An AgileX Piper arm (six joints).
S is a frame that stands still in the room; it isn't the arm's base.
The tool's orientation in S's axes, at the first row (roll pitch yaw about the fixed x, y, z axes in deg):
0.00, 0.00, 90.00
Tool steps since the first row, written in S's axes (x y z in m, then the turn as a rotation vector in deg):
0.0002, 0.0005, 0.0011, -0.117, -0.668, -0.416
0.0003, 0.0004, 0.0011, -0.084, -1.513, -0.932
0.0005, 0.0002, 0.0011, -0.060, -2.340, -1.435
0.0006, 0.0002, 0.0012, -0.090, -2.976, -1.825
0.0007, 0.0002, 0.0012, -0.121, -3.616, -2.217
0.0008, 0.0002, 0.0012, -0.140, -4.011, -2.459
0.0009, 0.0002, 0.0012, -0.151, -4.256, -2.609
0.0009, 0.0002, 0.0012, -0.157, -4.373, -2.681
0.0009, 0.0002, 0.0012, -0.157, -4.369, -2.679
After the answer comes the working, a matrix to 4 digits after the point.
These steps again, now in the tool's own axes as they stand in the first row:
0.0005, -0.0002, 0.0011, -0.668, 0.117, -0.416
0.0004, -0.0003, 0.0011, -1.513, 0.084, -0.932
0.0002, -0.0005, 0.0011, -2.340, 0.060, -1.435
0.0002, -0.0006, 0.0012, -2.976, 0.090, -1.825
0.0002, -0.0007, 0.0012, -3.616, 0.121, -2.217
0.0002, -0.0008, 0.0012, -4.011, 0.140, -2.459
0.0002, -0.0009, 0.0012, -4.256, 0.151, -2.609
0.0002, -0.0009, 0.0012, -4.373, 0.157, -2.681
0.0002, -0.0009, 0.0012, -4.369, 0.157, -2.679

The tool's axes in the first row as the columns of a matrix, in S's axes (rounded; the answer above uses it unrounded):
0.0000, -1.0000, 0.0000
1.0000, 0.0000, 0.0000
0.0000, 0.0000, 1.0000

